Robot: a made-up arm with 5 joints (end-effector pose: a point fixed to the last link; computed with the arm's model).
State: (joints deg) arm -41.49 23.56 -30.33 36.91 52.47
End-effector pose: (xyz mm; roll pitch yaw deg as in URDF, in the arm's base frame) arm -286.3 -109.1 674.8 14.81 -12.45 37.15
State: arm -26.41 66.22 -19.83 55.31 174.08
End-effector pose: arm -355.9 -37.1 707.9 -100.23 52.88 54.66
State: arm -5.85 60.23 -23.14 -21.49 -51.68
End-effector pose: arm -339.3 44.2 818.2 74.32 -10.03 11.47
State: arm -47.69 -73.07 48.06 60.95 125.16
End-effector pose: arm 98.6 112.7 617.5 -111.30 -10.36 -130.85
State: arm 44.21 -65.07 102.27 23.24 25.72
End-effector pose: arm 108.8 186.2 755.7 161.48 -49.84 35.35
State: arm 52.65 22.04 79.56 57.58 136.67
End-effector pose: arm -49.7 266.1 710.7 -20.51 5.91 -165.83
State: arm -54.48 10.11 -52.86 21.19 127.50
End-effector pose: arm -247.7 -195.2 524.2 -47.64 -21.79 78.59
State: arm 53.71 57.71 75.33 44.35 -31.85
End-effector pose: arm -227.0 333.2 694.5 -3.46 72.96 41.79
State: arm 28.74 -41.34 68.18 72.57 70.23
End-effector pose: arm 67.0 109.2 780.7 26.10 -29.92 141.29
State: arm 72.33 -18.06 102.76 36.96 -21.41
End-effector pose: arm 22.4 369.6 760.6 128.78 7.65 126.23
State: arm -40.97 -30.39 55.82 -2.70 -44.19
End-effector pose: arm 51.9 -34.6 750.7 82.01 -59.25 148.09
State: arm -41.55 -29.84 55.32 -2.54 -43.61
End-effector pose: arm 49.9 -37.4 748.6 81.47 -59.38 147.28
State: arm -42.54 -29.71 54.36 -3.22 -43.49
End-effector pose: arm 49.9 -39.6 743.8 80.80 -60.03 147.51
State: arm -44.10 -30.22 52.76 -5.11 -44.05
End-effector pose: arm 52.9 -40.9 735.3 79.81 -61.41 149.45
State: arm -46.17 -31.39 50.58 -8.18 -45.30
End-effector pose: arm 58.8 -40.6 723.4 78.14 -63.38 153.51
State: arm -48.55 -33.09 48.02 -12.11 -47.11
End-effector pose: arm 66.9 -38.1 709.5 75.31 -65.58 159.85
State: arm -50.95 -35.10 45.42 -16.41 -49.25
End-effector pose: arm 75.7 -33.5 695.6 71.04 -67.52 168.31
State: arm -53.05 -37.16 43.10 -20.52 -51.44
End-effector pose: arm 84.2 -27.3 683.6 65.88 -68.81 177.77
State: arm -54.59 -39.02 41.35 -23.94 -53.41
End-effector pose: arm 91.2 -20.8 675.0 61.06 -69.39 -173.50
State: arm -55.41 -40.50 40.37 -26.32 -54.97
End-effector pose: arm 96.2 -14.9 670.5 57.73 -69.43 -167.04
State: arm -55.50 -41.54 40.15 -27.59 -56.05
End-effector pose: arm 99.2 -10.4 669.6 56.37 -69.25 -163.42
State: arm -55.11 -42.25 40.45 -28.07 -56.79
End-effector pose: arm 100.8 -7.1 671.2 56.37 -69.00 -161.82
